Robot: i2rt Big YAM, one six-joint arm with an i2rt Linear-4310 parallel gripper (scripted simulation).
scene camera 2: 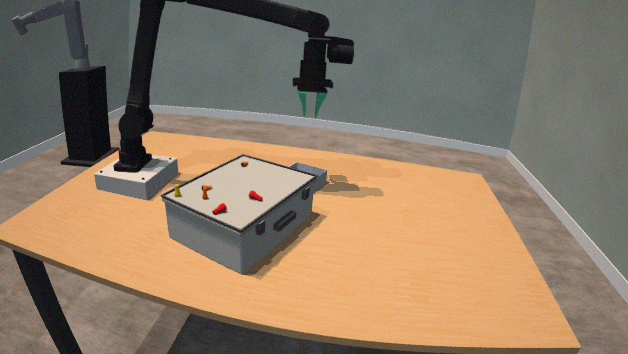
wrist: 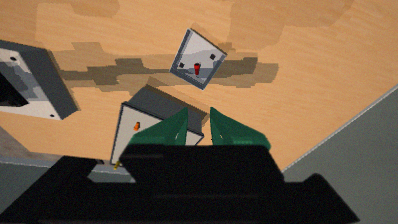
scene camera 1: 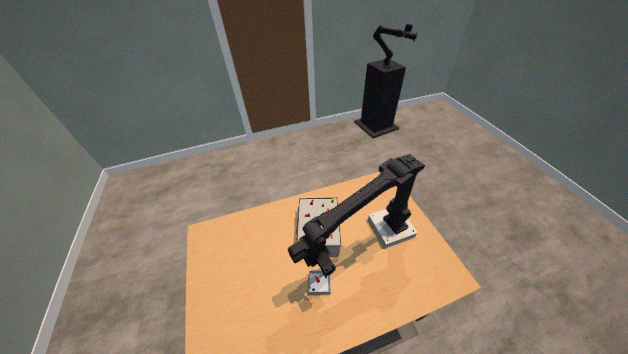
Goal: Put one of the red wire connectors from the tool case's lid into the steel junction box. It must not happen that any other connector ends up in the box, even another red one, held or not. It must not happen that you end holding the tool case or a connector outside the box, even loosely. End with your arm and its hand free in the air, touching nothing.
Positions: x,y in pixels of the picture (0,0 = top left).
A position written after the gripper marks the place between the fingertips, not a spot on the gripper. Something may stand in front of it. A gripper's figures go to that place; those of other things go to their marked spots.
The gripper (scene camera 2: 309,116) is 100 cm from the lens. A grey tool case (scene camera 2: 287,192): 79 cm from the lens.
